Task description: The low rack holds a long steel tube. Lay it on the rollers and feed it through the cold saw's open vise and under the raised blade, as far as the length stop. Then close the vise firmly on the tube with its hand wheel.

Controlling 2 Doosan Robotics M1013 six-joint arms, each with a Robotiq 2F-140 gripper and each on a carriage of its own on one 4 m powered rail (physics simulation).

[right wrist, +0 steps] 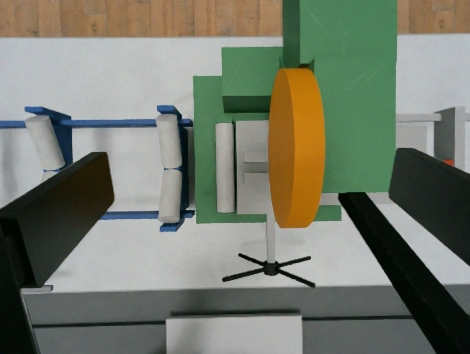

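My right gripper [251, 174] is open, its two dark fingers wide apart above the saw, with nothing between them. The green cold saw [357, 125] carries an orange blade guard [297, 150] that hides the blade and part of the grey vise [252, 197]. The black four-spoked hand wheel [270, 269] is at the front on its shaft. The blue-framed roller stand [112, 123] with pale rollers [169, 142] is at the left; no tube shows on its visible rollers. A short grey tube end [45, 288] shows at the table's front edge, lower left. My left gripper is not in view.
A long black bar [395, 265] slopes from the saw toward the lower right. A grey upright bracket [450, 135] on a rail, with a small red-orange part [449, 163], is at the right. The grey powered rail and a pale carriage plate [235, 335] lie in front of the table.
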